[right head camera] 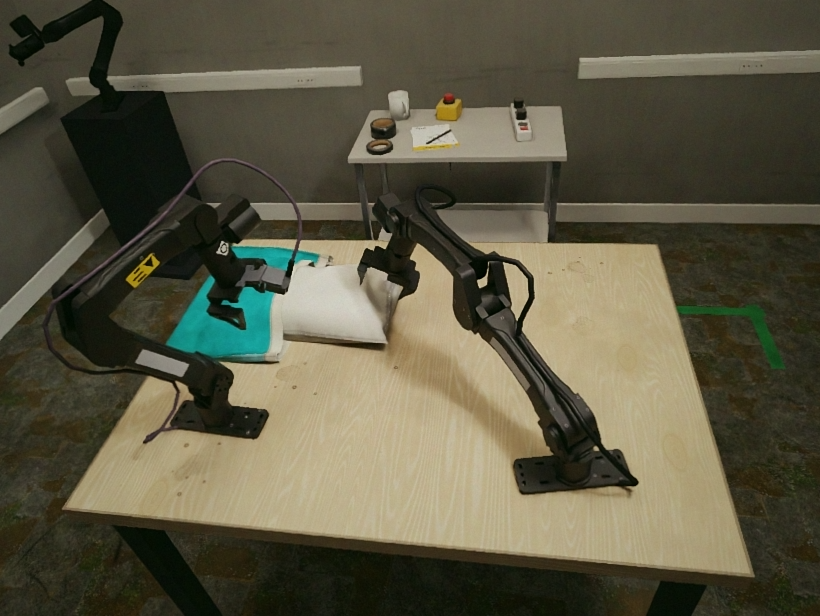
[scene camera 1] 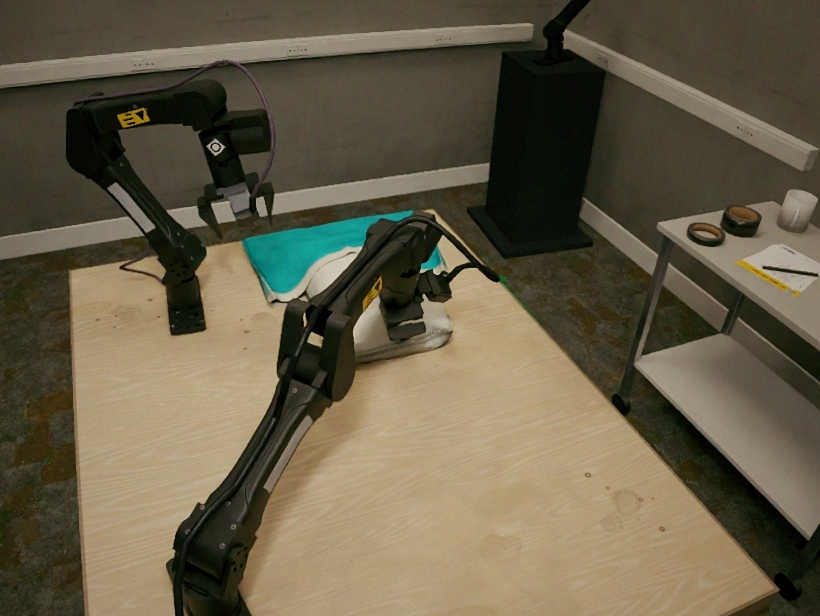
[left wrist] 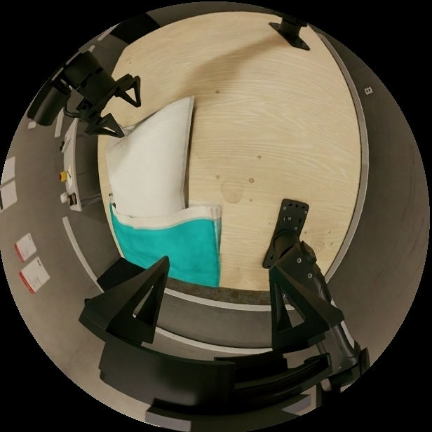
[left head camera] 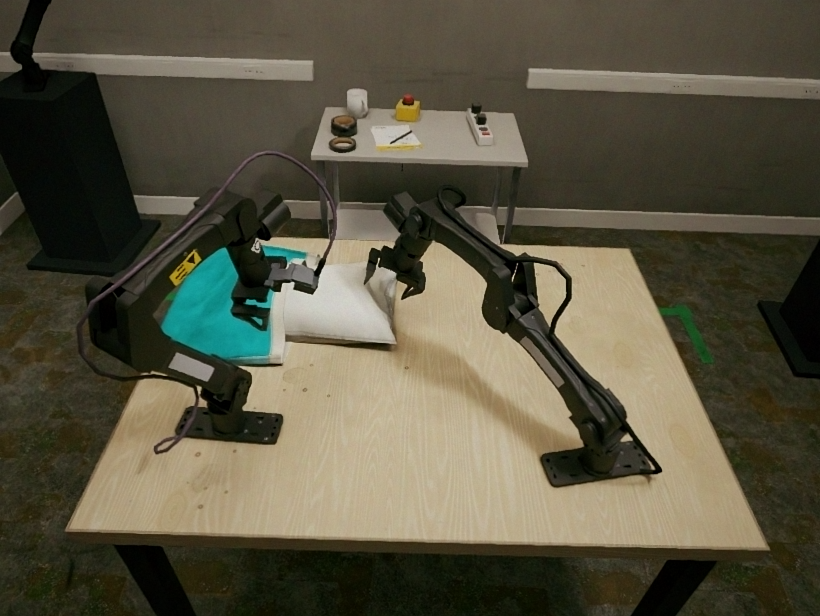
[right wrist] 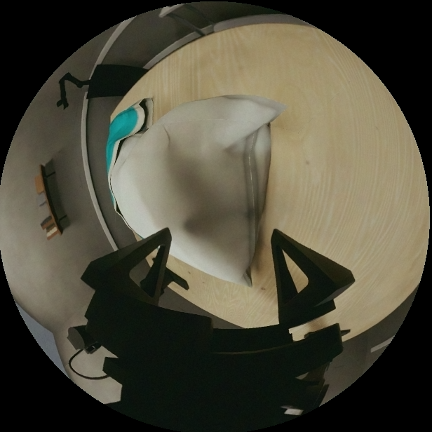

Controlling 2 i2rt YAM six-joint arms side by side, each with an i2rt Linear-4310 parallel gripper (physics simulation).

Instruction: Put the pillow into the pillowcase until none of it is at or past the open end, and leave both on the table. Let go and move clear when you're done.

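The teal pillowcase (left head camera: 212,324) (right head camera: 245,334) (scene camera 1: 291,258) (left wrist: 185,250) (right wrist: 126,122) lies on the table (left head camera: 464,431), its cream-hemmed open end facing right in the head views. The white pillow (left head camera: 324,314) (right head camera: 328,301) (scene camera 1: 432,321) (left wrist: 150,165) (right wrist: 150,190) sticks far out of that end; how much is inside is hidden. My left gripper (left head camera: 253,315) (scene camera 1: 245,230) (left wrist: 222,267) is open and empty, raised over the pillowcase's near side. My right gripper (left head camera: 385,290) (right head camera: 381,289) (left wrist: 130,120) (right wrist: 220,234) is open above the pillow's outer end, its fingers around nothing.
A grey side table (left head camera: 450,153) (right head camera: 490,152) (scene camera 1: 729,371) with a mug (left head camera: 356,103), tape rolls (left head camera: 343,125), a yellow button box (left head camera: 407,110) and a power strip (left head camera: 480,127) stands behind the table. A black pedestal (left head camera: 66,165) (scene camera 1: 540,145) stands beyond the pillowcase.
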